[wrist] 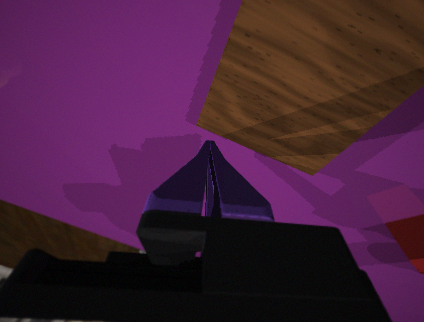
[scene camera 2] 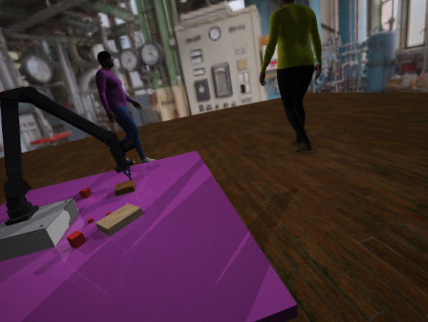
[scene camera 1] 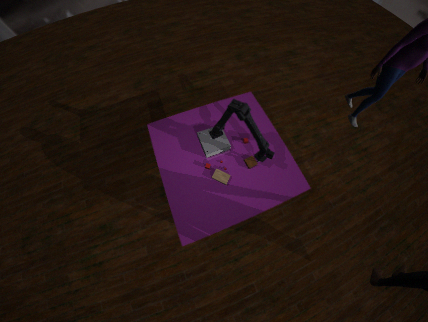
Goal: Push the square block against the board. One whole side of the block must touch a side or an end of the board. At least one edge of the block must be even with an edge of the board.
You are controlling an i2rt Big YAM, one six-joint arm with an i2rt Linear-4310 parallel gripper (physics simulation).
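Frame: origin at the arm's base, x ahead, y left, z up, level; millimetres.
Seen in the pictures: gripper, fingertip midpoint: (wrist: pixel 208 146) (scene camera 2: pixel 131 179) (scene camera 1: pixel 258 161); arm's base at its link origin: (scene camera 2: pixel 23 216) (scene camera 1: pixel 216 133).
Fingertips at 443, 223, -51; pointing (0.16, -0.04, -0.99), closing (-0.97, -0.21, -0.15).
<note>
Offsets run from my fingertips to a thing's top centre, as dx, dy, dz.
The square block @[-35, -63, +4] (scene camera 1: pixel 250 162) (scene camera 2: pixel 125 188) (wrist: pixel 320 75) is dark brown wood and lies flat on the purple table. The board @[-47, -388, +4] (scene camera 1: pixel 221 176) (scene camera 2: pixel 120 219) is a pale, longer wooden piece lying flat, with a gap of table between it and the block. The board does not show in the wrist view. My gripper (scene camera 2: pixel 131 179) (wrist: pixel 208 146) is shut and empty. Its purple fingertips point down beside the block, on the side away from the board. In the wrist view they are just short of the block's near edge; whether they touch the table is unclear.
A red cube @[-197, -449, +13] (scene camera 1: pixel 208 165) (scene camera 2: pixel 76 239) lies near the board and the grey arm base (scene camera 1: pixel 214 145) (scene camera 2: pixel 30 235). Another red cube @[-254, +20, +13] (scene camera 1: pixel 245 140) (scene camera 2: pixel 85 192) (wrist: pixel 410 240) lies off the block's side. Two tiny red pieces @[-176, -310, -11] (scene camera 1: pixel 221 161) (scene camera 2: pixel 90 220) lie between base and board.
</note>
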